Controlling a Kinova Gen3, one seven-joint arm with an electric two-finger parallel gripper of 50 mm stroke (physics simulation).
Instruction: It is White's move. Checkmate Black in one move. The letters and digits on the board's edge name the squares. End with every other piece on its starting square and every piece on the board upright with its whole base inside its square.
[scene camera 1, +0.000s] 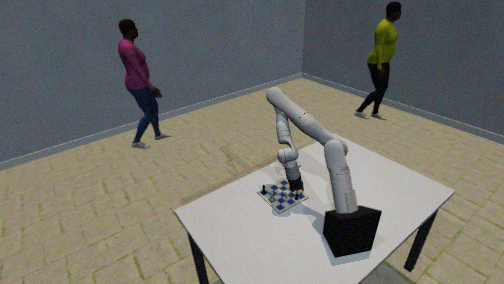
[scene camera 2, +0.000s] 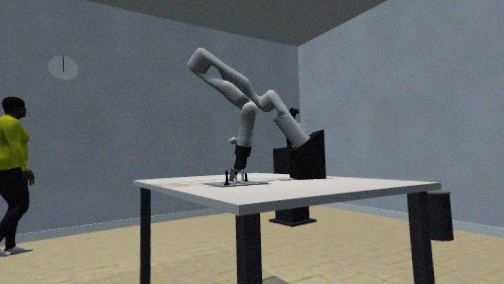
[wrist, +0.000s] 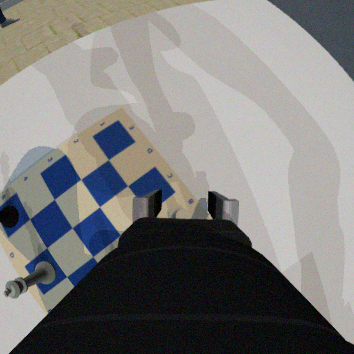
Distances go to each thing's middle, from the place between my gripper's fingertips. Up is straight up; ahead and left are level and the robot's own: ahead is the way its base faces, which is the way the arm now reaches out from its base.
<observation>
I see the chessboard (scene camera 1: 281, 187) 50 mm ahead of my hand, 90 mm to the left of it and 10 mm below it.
</observation>
